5 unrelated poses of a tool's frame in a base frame.
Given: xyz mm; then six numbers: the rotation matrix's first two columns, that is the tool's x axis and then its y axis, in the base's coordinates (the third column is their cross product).
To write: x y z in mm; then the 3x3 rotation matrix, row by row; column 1 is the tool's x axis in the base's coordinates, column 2 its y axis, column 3 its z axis. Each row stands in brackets. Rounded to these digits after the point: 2 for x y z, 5 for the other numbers.
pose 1, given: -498.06 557.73 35.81 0.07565 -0.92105 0.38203 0.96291 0.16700 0.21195
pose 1, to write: [-498.06 557.73 35.81], [[0.07565 0.96291 -0.25902], [-0.92105 0.16700 0.35183], [0.38203 0.21195 0.89952]]
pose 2, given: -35.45 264.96 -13.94 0.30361 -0.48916 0.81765 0.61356 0.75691 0.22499
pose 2, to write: [-35.45 264.96 -13.94], [[0.30361 0.61356 -0.72894], [-0.48916 0.75691 0.43337], [0.81765 0.22499 0.52993]]
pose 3, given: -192.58 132.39 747.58 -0.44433 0.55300 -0.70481 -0.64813 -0.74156 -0.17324
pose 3, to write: [-192.58 132.39 747.58], [[-0.44433 -0.64813 -0.61846], [0.55300 -0.74156 0.37983], [-0.70481 -0.17324 0.68791]]
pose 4, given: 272.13 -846.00 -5.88 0.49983 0.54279 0.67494 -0.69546 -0.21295 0.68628
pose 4, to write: [272.13 -846.00 -5.88], [[0.49983 -0.69546 0.51623], [0.54279 -0.21295 -0.81242], [0.67494 0.68628 0.27105]]
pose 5, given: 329.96 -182.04 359.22 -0.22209 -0.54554 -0.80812 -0.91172 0.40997 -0.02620
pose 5, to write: [329.96 -182.04 359.22], [[-0.22209 -0.91172 0.34560], [-0.54554 0.40997 0.73096], [-0.80812 -0.02620 -0.58843]]
